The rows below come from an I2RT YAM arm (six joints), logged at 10 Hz.
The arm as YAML. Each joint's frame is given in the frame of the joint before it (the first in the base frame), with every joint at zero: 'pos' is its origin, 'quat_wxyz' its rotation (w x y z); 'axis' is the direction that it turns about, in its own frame. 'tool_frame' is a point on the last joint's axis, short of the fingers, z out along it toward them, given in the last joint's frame.
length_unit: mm
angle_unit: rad
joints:
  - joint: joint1
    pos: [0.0, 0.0, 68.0]
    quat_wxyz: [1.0, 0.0, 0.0, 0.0]
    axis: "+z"
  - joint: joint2
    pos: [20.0, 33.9, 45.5]
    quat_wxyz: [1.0, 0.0, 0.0, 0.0]
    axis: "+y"
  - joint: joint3
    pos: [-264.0, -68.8, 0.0]
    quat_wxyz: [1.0, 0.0, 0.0, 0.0]
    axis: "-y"
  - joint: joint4
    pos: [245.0, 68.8, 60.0]
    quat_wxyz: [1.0, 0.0, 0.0, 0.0]
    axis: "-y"
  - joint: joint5
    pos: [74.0, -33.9, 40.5]
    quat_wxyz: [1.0, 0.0, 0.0, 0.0]
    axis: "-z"
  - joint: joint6
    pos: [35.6, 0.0, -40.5]
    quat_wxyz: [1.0, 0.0, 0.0, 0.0]
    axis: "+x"
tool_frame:
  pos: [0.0, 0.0, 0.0]
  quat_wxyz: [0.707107, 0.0, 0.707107, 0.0]
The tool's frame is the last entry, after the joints.
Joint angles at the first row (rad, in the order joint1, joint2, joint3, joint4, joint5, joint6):
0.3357 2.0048 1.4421 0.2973 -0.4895 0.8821
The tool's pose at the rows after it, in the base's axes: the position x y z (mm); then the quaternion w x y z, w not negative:
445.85 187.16 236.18 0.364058 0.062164 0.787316 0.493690
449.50 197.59 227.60 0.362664 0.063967 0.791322 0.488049
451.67 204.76 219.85 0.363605 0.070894 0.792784 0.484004
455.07 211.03 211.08 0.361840 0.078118 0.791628 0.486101
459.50 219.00 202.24 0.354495 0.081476 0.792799 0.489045
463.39 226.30 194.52 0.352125 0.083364 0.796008 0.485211
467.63 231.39 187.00 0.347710 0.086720 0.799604 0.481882
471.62 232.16 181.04 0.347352 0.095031 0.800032 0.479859
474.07 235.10 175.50 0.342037 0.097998 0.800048 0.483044
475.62 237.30 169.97 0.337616 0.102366 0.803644 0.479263
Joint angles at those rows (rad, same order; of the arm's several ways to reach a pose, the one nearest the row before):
0.3637 2.0558 1.4868 0.2868 -0.4763 0.8820
0.3825 2.0921 1.5119 0.2865 -0.4511 0.8813
0.3961 2.1185 1.5227 0.2985 -0.4241 0.8902
0.4059 2.1506 1.5354 0.3214 -0.4104 0.9091
0.4170 2.1897 1.5639 0.3270 -0.4074 0.9245
0.4278 2.2242 1.5933 0.3216 -0.3933 0.9255
0.4339 2.2567 1.6223 0.3118 -0.3851 0.9289
0.4327 2.2795 1.6379 0.3155 -0.3745 0.9394
0.4355 2.3012 1.6526 0.3206 -0.3781 0.9516
0.4385 2.3179 1.6646 0.3111 -0.3713 0.9553

